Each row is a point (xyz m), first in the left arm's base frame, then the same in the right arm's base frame.
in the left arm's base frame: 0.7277 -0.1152 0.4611
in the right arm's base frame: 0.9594 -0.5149 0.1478
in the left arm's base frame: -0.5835 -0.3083 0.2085
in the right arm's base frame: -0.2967 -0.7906 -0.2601
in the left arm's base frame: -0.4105 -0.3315 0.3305
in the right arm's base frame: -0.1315 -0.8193 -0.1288
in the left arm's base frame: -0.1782 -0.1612 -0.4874
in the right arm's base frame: 0.1372 -0.4664 -0.8740
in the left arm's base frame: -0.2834 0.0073 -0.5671
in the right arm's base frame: 0.0184 -0.2975 -0.9300
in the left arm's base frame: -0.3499 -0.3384 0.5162
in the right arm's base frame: -0.0842 -0.8565 0.0571
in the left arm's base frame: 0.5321 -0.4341 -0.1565
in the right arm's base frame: 0.8495 -0.7235 -0.5347
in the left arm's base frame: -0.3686 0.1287 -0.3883
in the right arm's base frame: -0.0937 -0.2237 -0.7404
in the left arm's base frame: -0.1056 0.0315 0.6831
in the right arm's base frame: 0.1005 -0.5036 0.3134
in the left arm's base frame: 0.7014 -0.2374 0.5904
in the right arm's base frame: 0.9388 -0.6624 0.2486
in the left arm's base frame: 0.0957 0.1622 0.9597
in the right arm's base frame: 0.2638 -0.4100 0.6275
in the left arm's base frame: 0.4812 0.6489 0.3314
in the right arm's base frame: 0.6320 0.2295 0.1421
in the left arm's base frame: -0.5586 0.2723 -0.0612
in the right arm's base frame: -0.3230 -0.1687 -0.4116
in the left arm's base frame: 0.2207 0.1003 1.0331
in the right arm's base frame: 0.3897 -0.4718 0.6994
